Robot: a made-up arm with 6 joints.
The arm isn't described. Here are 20 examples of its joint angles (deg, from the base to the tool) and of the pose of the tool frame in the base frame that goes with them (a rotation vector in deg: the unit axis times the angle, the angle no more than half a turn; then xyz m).
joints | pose
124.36 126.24 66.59 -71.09 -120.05 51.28 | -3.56 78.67 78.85 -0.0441 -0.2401 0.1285
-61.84 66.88 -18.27 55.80 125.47 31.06 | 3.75 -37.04 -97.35 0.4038 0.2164 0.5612
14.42 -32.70 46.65 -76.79 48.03 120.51 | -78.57 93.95 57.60 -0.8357 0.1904 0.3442
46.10 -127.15 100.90 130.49 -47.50 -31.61 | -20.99 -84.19 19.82 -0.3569 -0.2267 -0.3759
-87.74 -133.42 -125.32 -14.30 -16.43 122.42 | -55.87 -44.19 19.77 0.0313 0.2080 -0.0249
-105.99 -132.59 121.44 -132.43 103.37 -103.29 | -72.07 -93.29 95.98 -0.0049 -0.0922 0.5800
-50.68 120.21 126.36 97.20 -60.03 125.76 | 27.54 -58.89 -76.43 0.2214 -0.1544 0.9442
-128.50 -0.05 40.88 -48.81 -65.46 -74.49 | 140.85 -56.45 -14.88 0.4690 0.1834 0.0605
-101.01 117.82 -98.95 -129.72 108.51 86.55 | -112.31 -33.34 81.21 0.1431 -0.5829 0.0235
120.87 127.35 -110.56 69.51 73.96 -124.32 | -1.45 35.35 99.76 -0.0559 -0.0747 -0.1370
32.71 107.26 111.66 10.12 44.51 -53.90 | 36.60 70.78 -124.21 -0.4117 -0.1510 0.5282
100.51 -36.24 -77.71 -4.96 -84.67 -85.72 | -71.37 -52.59 -108.43 -0.3309 0.2229 -0.1839
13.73 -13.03 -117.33 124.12 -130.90 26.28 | 1.49 -90.17 -48.73 -0.1204 0.4873 0.2059
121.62 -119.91 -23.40 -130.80 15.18 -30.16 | 111.57 -49.69 65.48 -0.0767 0.1153 -0.5277
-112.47 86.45 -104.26 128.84 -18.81 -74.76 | -122.91 -83.58 -42.06 0.1978 -0.1639 0.0123
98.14 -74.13 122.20 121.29 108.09 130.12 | 17.70 39.36 113.45 -0.2987 0.0632 0.0750
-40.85 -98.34 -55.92 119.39 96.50 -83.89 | -7.04 -8.65 -107.40 -0.1526 0.2399 0.4628
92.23 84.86 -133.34 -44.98 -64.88 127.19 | 161.31 13.58 -40.50 -0.3261 -0.5239 -0.0469
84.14 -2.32 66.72 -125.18 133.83 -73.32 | -50.05 -132.54 -21.11 -0.4508 -0.0875 -0.3803
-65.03 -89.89 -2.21 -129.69 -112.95 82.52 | -137.12 49.72 -42.99 -0.1579 -0.0334 0.1432
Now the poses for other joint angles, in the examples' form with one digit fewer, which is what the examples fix.
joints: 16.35 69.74 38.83 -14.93 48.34 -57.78
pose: 58.4 -7.8 -96.4 -0.585 0.089 0.428
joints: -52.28 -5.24 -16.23 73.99 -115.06 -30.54
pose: 32.0 152.9 62.6 0.424 -0.144 0.492
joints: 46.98 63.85 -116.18 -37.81 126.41 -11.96
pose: -65.3 67.2 -53.4 -0.383 0.304 0.342
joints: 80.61 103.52 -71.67 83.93 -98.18 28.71
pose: 90.6 -5.9 -122.5 -0.183 -0.225 0.420
